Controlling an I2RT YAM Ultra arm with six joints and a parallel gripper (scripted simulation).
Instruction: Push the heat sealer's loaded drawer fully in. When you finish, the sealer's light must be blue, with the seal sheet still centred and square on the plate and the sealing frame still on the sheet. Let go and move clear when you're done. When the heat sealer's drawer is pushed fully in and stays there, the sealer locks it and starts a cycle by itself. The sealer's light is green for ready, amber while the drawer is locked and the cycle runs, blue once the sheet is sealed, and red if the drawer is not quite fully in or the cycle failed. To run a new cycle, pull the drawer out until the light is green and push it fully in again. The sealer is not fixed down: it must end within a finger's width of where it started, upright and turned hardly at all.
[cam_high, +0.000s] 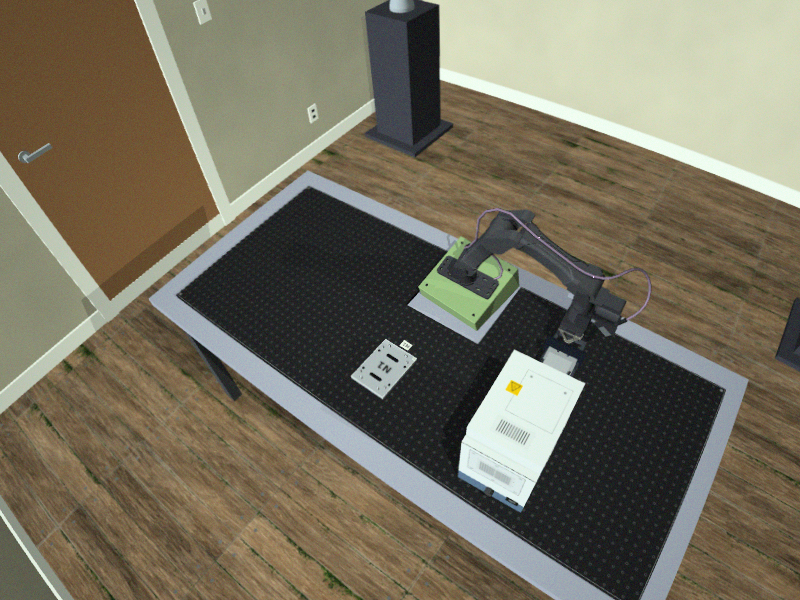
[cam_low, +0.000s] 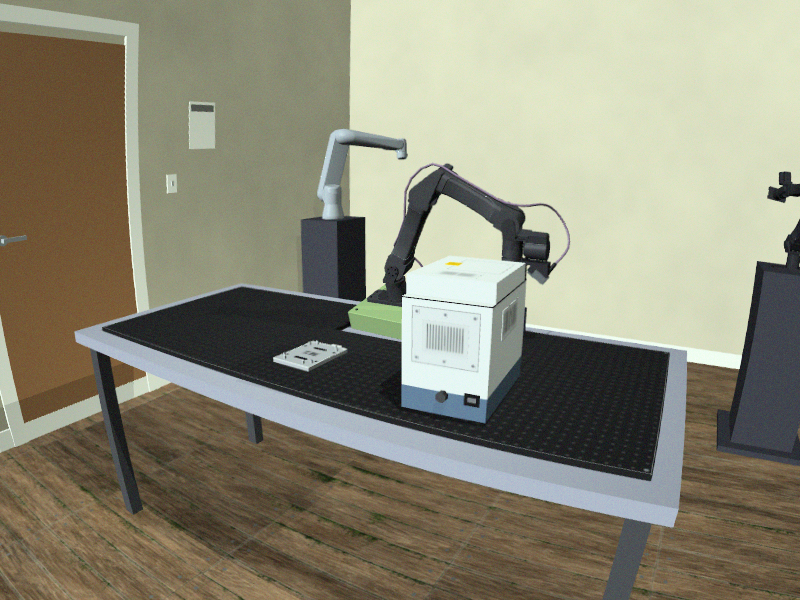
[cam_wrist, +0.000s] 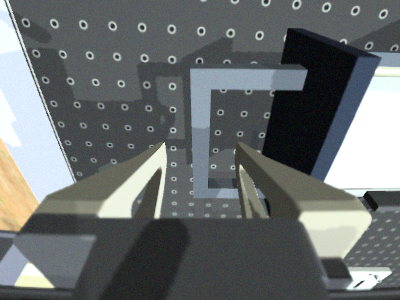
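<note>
Right now my hand is 120 mm short of the sealer drawer, 20 mm to the right of it and 20 mm above it.
</note>
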